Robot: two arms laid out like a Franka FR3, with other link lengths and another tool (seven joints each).
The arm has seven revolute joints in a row. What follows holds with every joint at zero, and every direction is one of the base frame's.
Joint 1 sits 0.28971 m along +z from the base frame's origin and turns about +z.
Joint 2 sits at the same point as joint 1 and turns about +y.
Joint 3 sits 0.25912 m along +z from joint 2 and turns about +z.
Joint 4 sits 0.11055 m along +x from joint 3 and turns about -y.
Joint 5 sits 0.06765 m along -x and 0.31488 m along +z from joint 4 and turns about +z.
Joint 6 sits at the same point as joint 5 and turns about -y.
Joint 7 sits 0.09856 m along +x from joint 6 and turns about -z.
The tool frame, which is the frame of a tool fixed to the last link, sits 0.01 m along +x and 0.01 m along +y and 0.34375 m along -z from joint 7; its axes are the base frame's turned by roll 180, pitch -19.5 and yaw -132.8 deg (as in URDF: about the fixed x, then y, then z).
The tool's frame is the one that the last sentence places.
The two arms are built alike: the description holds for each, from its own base.
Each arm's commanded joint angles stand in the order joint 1, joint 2, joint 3, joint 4, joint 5, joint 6, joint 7.
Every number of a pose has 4 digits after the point. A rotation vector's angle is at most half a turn.
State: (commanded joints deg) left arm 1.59 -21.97 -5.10 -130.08 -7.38 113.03 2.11; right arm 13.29 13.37 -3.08 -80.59 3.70 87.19 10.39
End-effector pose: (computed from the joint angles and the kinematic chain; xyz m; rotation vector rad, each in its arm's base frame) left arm 0.4621 -0.0482 0.2042 1.0499 -2.6473 0.3485; right arm 0.5411 0.1283 0.2087 1.1119 -2.4893 0.0811
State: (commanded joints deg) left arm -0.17 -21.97 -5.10 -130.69 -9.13 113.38 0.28; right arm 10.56 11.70 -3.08 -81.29 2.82 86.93 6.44
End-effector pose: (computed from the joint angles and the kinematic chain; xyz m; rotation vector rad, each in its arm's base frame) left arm 0.4579 -0.0698 0.2007 1.0553 -2.6199 0.3845; right arm 0.5435 0.0974 0.2195 1.1414 -2.4906 0.1012
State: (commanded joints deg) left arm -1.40 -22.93 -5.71 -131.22 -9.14 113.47 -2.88; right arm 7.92 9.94 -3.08 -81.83 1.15 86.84 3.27
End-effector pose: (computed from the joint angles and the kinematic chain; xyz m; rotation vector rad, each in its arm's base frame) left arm 0.4536 -0.0828 0.2039 1.0878 -2.6119 0.3910; right arm 0.5463 0.0626 0.2321 1.1513 -2.4988 0.1425
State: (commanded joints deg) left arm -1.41 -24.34 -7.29 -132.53 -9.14 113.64 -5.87; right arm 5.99 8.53 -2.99 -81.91 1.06 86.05 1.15
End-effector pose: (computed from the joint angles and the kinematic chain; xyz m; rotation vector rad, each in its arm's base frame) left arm 0.4457 -0.0913 0.2040 1.1277 -2.6030 0.3853; right arm 0.5437 0.0448 0.2440 1.1609 -2.5057 0.1452
